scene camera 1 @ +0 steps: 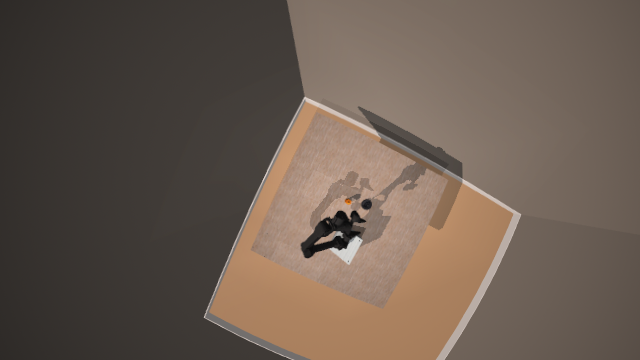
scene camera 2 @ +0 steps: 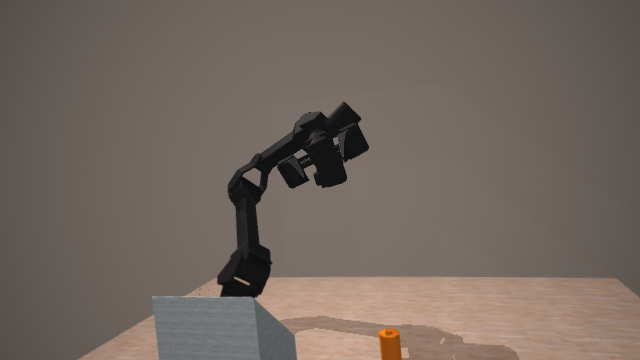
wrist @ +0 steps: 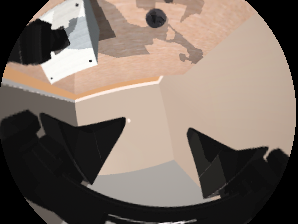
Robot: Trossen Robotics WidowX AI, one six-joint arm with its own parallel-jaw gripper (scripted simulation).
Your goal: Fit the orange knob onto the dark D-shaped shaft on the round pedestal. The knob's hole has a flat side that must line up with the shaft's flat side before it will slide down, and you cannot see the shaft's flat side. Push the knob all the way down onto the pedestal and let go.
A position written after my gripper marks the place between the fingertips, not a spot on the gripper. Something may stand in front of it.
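Observation:
Scene camera 2 has my gripper (scene camera 2: 324, 170), and it's open with nothing in it. The wrist view gives you that same gripper (wrist: 157, 126) too.

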